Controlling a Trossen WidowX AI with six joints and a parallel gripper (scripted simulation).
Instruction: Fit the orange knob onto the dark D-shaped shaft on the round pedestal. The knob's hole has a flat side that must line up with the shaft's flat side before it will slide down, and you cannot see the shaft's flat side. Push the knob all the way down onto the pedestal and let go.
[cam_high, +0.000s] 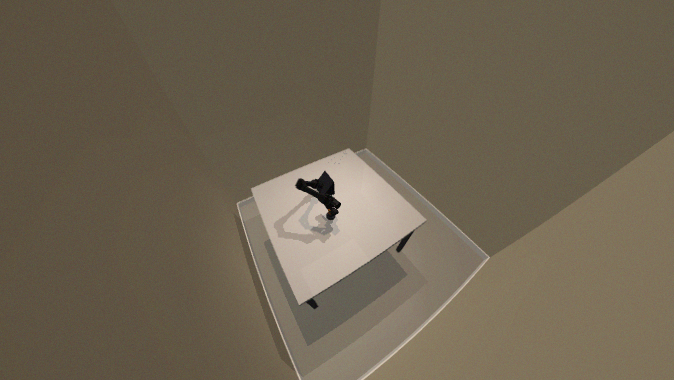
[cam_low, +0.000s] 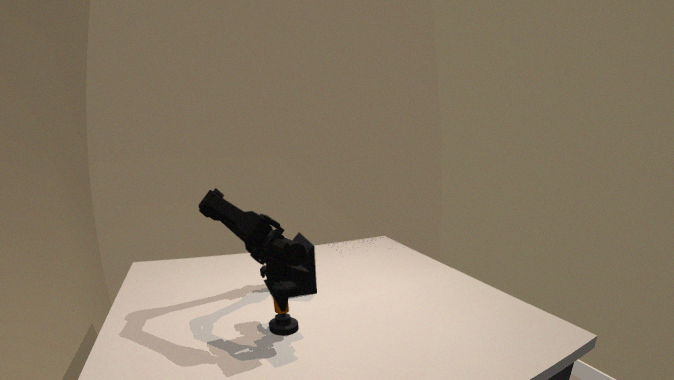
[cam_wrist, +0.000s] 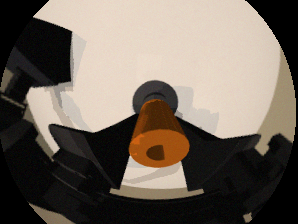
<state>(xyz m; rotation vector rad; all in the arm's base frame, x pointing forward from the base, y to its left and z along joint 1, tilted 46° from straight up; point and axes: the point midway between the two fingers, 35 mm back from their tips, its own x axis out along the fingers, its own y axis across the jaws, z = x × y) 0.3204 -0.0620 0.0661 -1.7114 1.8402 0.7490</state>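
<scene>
My gripper tip is 20 mm below the orange knob. Round my gripper tip: dark round pedestal (40 mm below).
</scene>
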